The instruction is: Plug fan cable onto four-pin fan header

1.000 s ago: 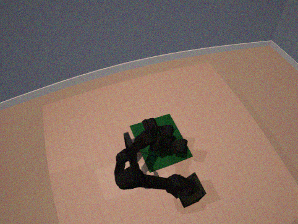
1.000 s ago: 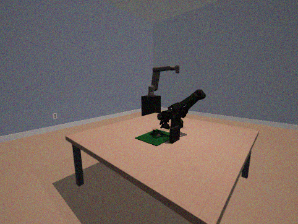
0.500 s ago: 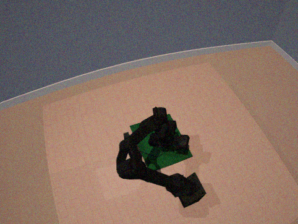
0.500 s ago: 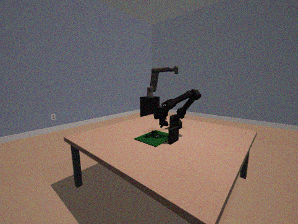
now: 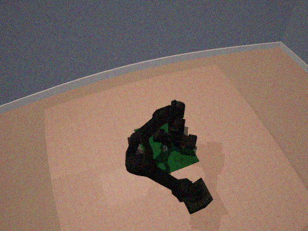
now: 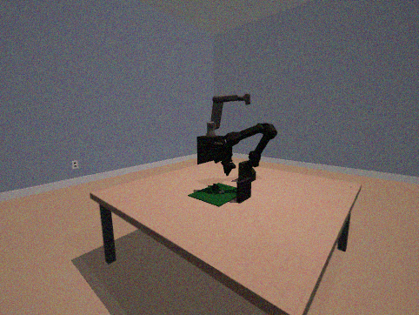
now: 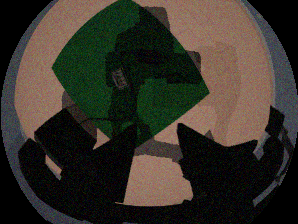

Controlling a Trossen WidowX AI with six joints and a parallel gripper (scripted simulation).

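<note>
The black plug lies 8 cm below my gripper tip, 6 cm ahead of it and 5 cm to the right of it. Round my gripper tip: dark fan (16 cm to the left, 8 cm ahead, 4 cm below); then green circuit board (12 cm below, 8 cm ahead); then pale fan header (10 cm below, 7 cm ahead, 1 cm to the left).
</note>
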